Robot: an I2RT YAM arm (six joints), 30 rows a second.
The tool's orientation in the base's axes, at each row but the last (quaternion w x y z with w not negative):
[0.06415 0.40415 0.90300 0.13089]
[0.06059 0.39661 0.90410 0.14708]
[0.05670 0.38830 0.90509 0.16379]
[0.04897 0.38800 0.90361 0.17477]
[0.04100 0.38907 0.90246 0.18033]
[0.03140 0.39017 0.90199 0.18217]
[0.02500 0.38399 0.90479 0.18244]
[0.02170 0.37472 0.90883 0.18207]
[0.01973 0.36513 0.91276 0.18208]
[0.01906 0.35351 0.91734 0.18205]
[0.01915 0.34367 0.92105 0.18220]
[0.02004 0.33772 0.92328 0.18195]
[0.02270 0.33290 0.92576 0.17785]
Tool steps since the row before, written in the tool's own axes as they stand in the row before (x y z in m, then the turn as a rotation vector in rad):
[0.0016 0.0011 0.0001 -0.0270 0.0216 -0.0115]
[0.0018 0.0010 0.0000 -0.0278 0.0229 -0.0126]
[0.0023 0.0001 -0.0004 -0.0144 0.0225 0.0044]
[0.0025 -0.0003 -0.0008 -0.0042 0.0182 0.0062]
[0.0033 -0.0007 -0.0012 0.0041 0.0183 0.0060]
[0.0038 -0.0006 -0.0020 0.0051 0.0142 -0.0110]
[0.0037 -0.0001 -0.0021 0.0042 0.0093 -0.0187]
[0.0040 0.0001 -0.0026 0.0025 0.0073 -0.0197]
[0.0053 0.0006 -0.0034 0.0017 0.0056 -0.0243]
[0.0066 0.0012 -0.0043 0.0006 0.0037 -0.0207]
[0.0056 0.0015 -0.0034 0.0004 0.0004 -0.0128]
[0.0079 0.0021 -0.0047 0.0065 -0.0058 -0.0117]
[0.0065 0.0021 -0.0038 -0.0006 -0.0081 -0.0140]
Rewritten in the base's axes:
[-0.0003 0.0019 0.0002 0.0308 -0.0085 0.0175]
[-0.0005 0.0020 0.0003 0.0320 -0.0085 0.0190]
[-0.0016 0.0016 0.0005 0.0264 0.0052 0.0032]
[-0.0021 0.0014 0.0008 0.0168 0.0103 0.0005]
[-0.0030 0.0016 0.0011 0.0110 0.0163 0.0012]
[-0.0034 0.0017 0.0020 0.0041 0.0092 0.0157]
[-0.0031 0.0019 0.0023 0.0000 0.0031 0.0211]
[-0.0033 0.0020 0.0028 -0.0003 0.0003 0.0212]
[-0.0041 0.0029 0.0039 -0.0017 -0.0028 0.0248]
[-0.0049 0.0038 0.0050 -0.0015 -0.0037 0.0207]
[-0.0039 0.0035 0.0042 -0.0021 -0.0036 0.0121]
[-0.0055 0.0050 0.0058 -0.0105 -0.0038 0.0094]
[-0.0044 0.0044 0.0048 -0.0067 -0.0106 0.0103]

